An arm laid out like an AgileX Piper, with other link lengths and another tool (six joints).
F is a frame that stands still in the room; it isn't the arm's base.
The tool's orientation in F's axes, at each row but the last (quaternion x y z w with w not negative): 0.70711 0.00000 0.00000 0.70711; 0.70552 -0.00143 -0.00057 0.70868; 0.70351 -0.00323 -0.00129 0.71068; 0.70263 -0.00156 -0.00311 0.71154; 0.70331 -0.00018 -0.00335 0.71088; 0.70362 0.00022 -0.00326 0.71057; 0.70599 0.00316 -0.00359 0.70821; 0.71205 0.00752 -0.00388 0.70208; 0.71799 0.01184 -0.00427 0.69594; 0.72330 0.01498 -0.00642 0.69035; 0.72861 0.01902 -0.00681 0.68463; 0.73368 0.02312 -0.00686 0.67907
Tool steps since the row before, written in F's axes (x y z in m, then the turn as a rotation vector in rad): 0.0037 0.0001 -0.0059 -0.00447 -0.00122 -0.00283; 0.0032 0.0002 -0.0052 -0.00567 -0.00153 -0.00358; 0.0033 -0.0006 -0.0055 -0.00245 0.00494 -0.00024; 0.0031 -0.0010 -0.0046 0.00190 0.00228 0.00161; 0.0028 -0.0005 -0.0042 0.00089 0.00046 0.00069; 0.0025 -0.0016 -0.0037 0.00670 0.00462 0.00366; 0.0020 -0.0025 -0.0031 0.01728 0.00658 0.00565; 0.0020 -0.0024 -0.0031 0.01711 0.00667 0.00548; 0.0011 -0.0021 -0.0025 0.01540 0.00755 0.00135; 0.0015 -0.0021 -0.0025 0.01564 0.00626 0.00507; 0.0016 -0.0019 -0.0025 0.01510 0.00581 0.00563; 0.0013 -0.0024 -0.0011 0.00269 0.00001 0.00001
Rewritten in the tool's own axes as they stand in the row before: 0.0037 -0.0059 -0.0001 -0.00447 -0.00283 0.00122; 0.0032 -0.0052 -0.0002 -0.00567 -0.00358 0.00153; 0.0033 -0.0055 0.0005 -0.00248 -0.00018 -0.00493; 0.0031 -0.0046 0.0009 0.00188 0.00164 -0.00227; 0.0028 -0.0042 0.0004 0.00088 0.00070 -0.00046; 0.0025 -0.0037 0.0016 0.00666 0.00374 -0.00461; 0.0020 -0.0031 0.0025 0.01722 0.00584 -0.00657; 0.0020 -0.0030 0.0025 0.01705 0.00566 -0.00666; 0.0011 -0.0024 0.0022 0.01545 0.00147 -0.00743; 0.0015 -0.0024 0.0022 0.01556 0.00525 -0.00631; 0.0017 -0.0023 0.0021 0.01499 0.00582 -0.00591; 0.0013 -0.0009 0.0025 0.00269 0.00013 0.00005
